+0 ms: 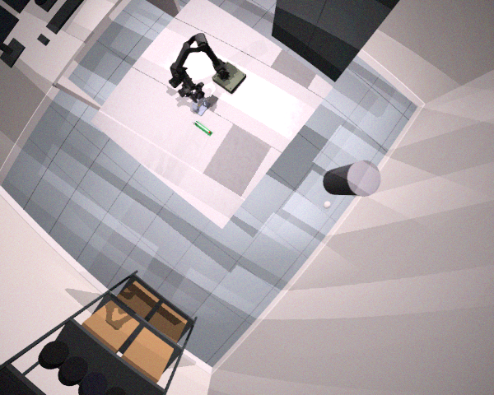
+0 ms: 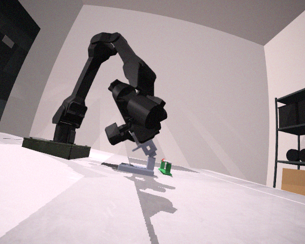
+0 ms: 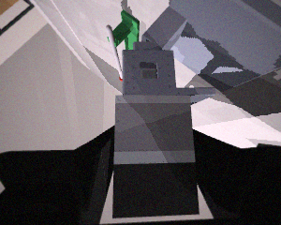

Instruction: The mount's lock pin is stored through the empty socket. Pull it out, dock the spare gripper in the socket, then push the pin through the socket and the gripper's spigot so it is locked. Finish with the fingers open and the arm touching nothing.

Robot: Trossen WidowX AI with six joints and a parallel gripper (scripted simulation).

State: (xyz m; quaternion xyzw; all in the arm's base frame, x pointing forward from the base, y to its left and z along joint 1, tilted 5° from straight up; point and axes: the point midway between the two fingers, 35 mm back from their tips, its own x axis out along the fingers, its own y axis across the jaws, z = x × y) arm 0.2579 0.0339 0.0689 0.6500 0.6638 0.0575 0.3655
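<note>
My gripper tip is 2 cm to the left of the spare gripper. From my gripper tip the other things lie so: mount socket: 6 cm below, 2 cm ahead, 1 cm to the right; then green stand: 12 cm to the left, 10 cm ahead, 9 cm below.
</note>
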